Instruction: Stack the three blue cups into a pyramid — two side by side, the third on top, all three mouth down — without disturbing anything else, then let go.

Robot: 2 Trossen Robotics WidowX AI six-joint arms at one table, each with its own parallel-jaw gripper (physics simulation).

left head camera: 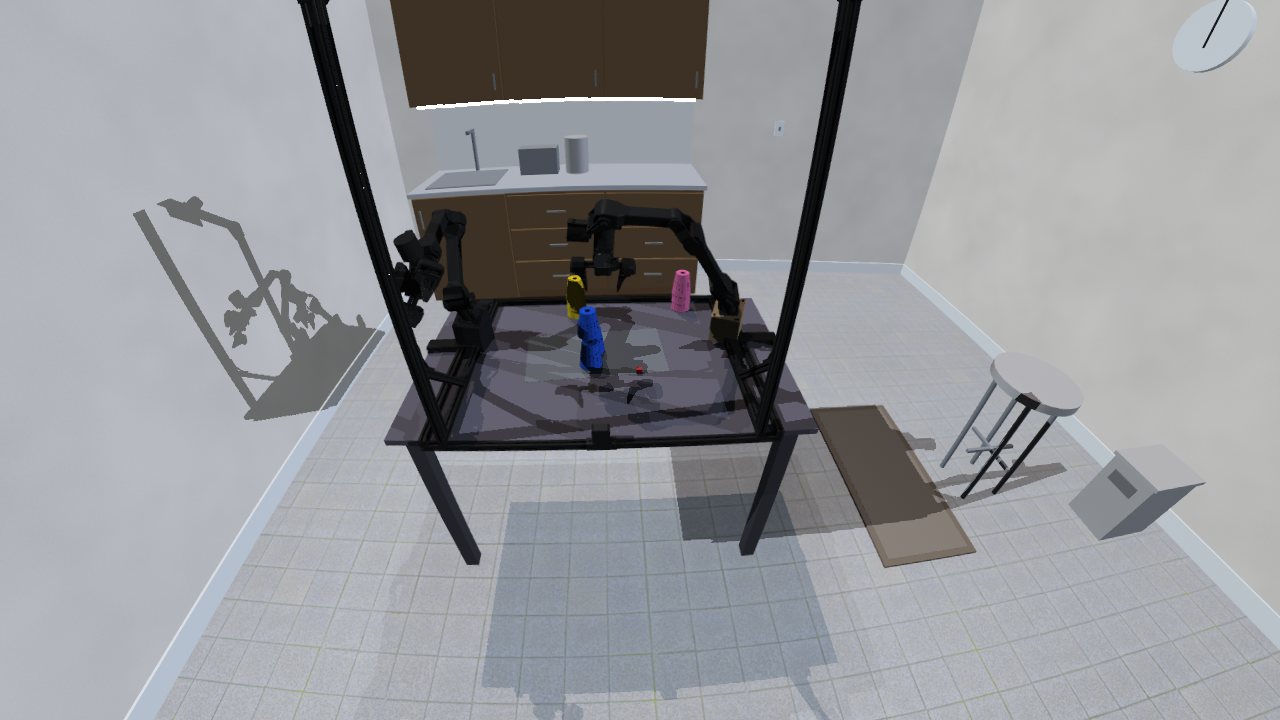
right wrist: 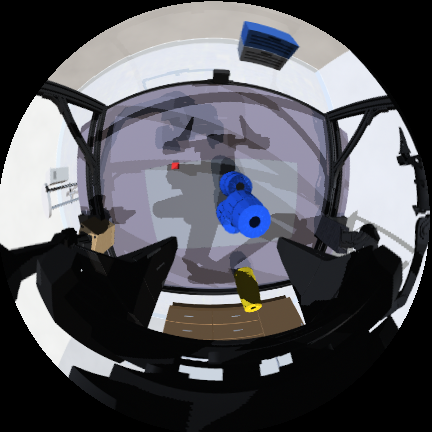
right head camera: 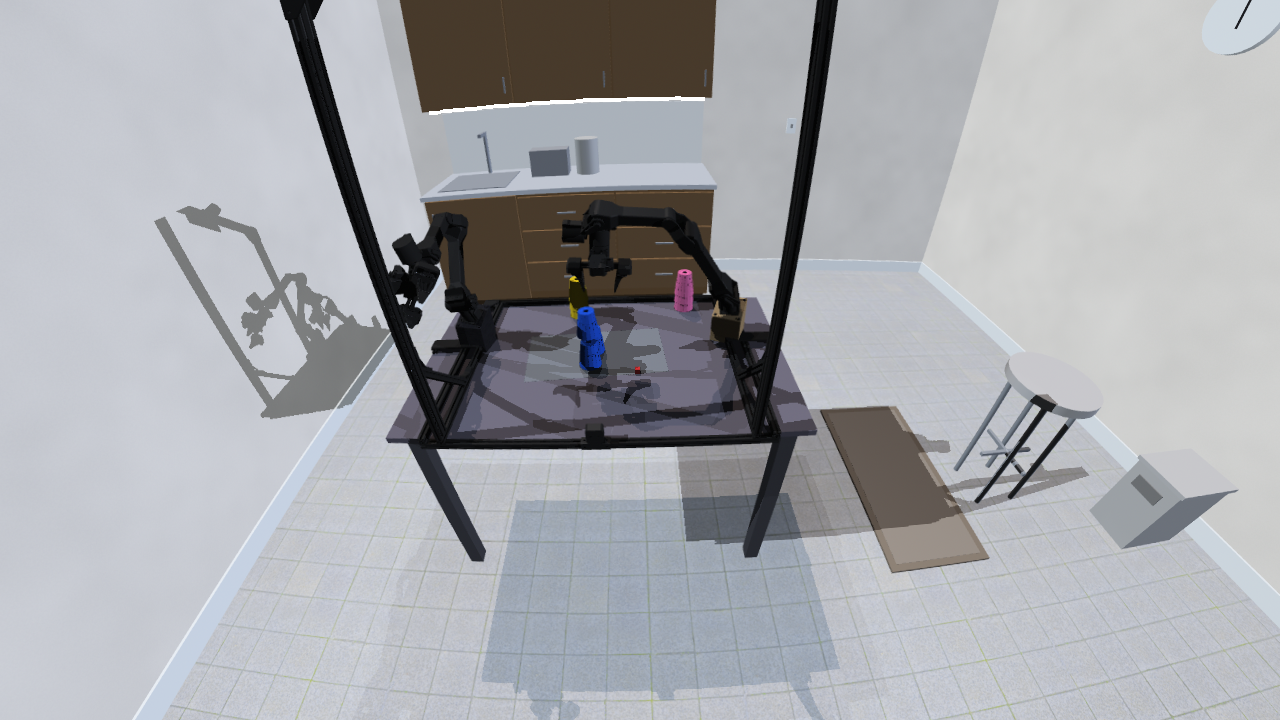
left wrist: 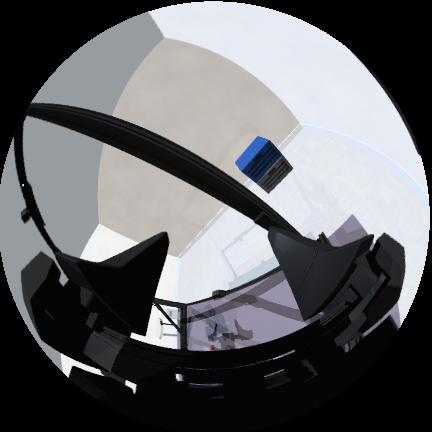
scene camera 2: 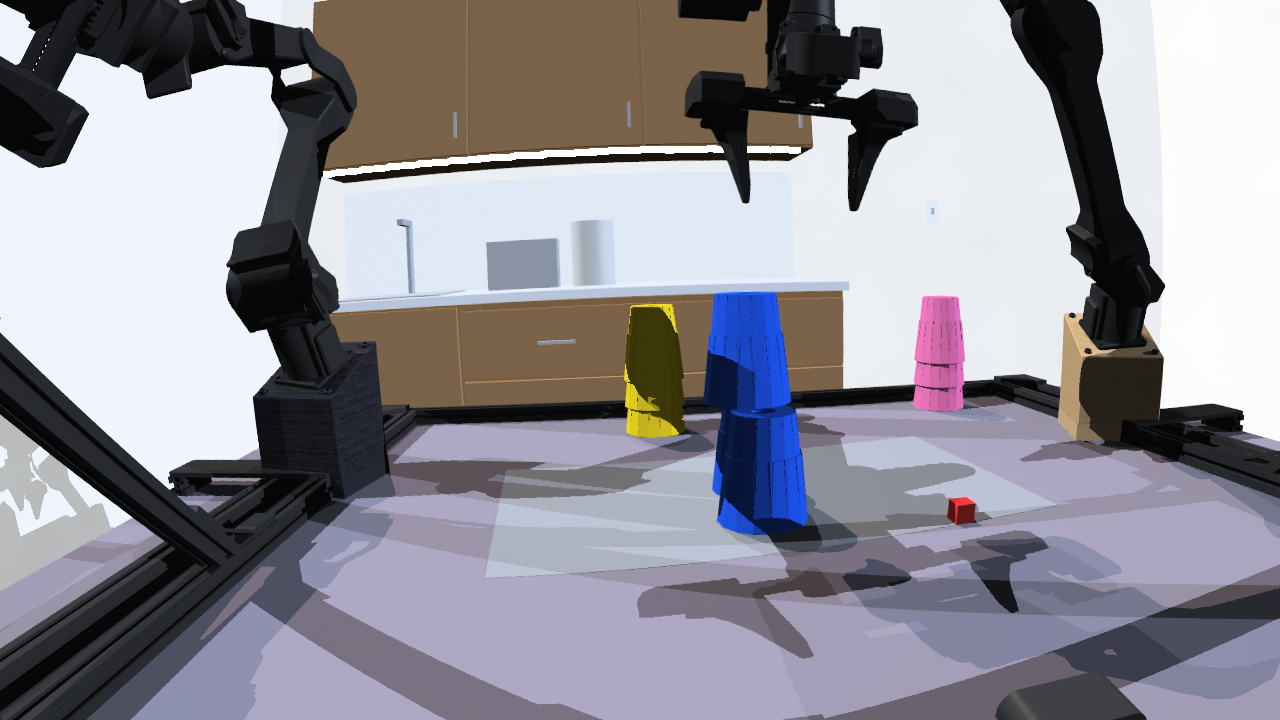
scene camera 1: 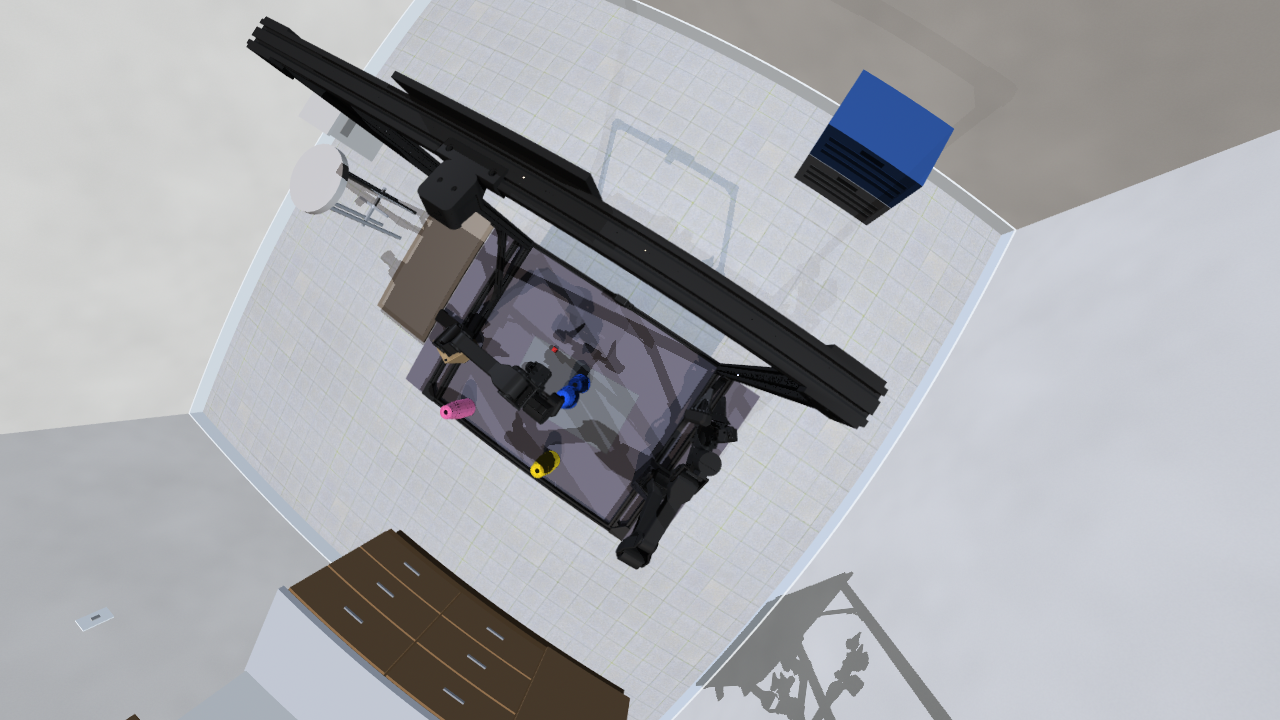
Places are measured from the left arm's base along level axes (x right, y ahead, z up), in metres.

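Pixels of known places: left gripper, between the fingertips: (left head camera: 419, 314) (right head camera: 415, 315) (left wrist: 219, 234) (scene camera 1: 718, 392); right gripper, between the fingertips: (left head camera: 602, 291) (right wrist: 228, 242) (right head camera: 599, 291) (scene camera 2: 801, 207) (scene camera 1: 544, 389); left arm's base, origin of its link: (left head camera: 469, 314) (right wrist: 343, 239) (right head camera: 472, 315) (scene camera 2: 314, 368) (scene camera 1: 650, 485); right arm's base, origin of its link: (left head camera: 728, 307) (right wrist: 85, 242) (right head camera: 729, 307) (scene camera 2: 1111, 333).
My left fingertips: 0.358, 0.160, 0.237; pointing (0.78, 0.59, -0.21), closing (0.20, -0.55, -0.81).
Ahead of a thing's pixels: the offset from my left fingertips to its middle, as dx, dy, dz.
Two lower blue cups stand mouth down side by side; the nearer one @[-0.370, +0.274, -0.312] (scene camera 2: 760, 474) (right wrist: 234, 181) shows well, while the farther one @[-0.444, +0.254, -0.312] (scene camera 2: 718, 461) (right wrist: 226, 220) is mostly hidden. The third blue cup @[-0.408, +0.255, -0.225] (left head camera: 588, 324) (right head camera: 588, 324) (scene camera 1: 567, 397) (scene camera 2: 747, 349) (right wrist: 254, 221) sits upright, mouth down, on top of them. My right gripper (scene camera 2: 799, 205) (right wrist: 228, 242) (left head camera: 602, 286) is open and empty above the stack, fingers apart from it. My left gripper (left wrist: 219, 234) is open and empty at the far left, away from the cups.
Yellow stacked cups @[-0.641, +0.104, -0.248] (scene camera 2: 653, 371) (right wrist: 247, 287) stand behind the blue ones. Pink stacked cups @[-0.820, +0.467, -0.248] (scene camera 2: 938, 353) (left head camera: 681, 291) stand at the back right. A red cube @[-0.380, +0.431, -0.347] (scene camera 2: 961, 510) (right wrist: 175, 165) lies right of the blue cups in scene camera 2. A pale sheet (scene camera 2: 537, 546) lies under the blue cups.
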